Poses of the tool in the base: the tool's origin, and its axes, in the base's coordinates. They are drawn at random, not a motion.
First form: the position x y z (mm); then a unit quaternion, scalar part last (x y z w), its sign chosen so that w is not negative.
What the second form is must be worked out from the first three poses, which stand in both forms.
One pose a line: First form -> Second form
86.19 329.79 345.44 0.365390 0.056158 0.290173 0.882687 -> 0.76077 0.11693 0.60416 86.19 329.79 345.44
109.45 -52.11 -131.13 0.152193 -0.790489 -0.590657 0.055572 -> 0.46192 -2.39920 -1.79269 109.45 -52.11 -131.13
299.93 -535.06 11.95 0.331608 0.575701 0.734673 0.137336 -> 0.95950 1.66577 2.12575 299.93 -535.06 11.95
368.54 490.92 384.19 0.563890 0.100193 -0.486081 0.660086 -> 1.27592 0.22671 -1.09986 368.54 490.92 384.19
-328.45 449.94 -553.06 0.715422 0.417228 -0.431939 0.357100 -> 1.84685 1.07706 -1.11504 -328.45 449.94 -553.06
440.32 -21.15 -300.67 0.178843 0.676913 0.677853 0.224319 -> 0.49350 1.86789 1.87049 440.32 -21.15 -300.67
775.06 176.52 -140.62 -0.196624 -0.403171 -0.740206 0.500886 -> -0.47533 -0.97465 -1.78942 775.06 176.52 -140.62
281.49 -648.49 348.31 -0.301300 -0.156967 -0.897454 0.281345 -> -0.80731 -0.42058 -2.40467 281.49 -648.49 348.31
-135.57 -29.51 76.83 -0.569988 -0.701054 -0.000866 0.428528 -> -1.42311 -1.75034 -0.00216 -135.57 -29.51 76.83
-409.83 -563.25 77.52 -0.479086 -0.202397 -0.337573 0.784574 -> -1.03351 -0.43662 -0.72823 -409.83 -563.25 77.52
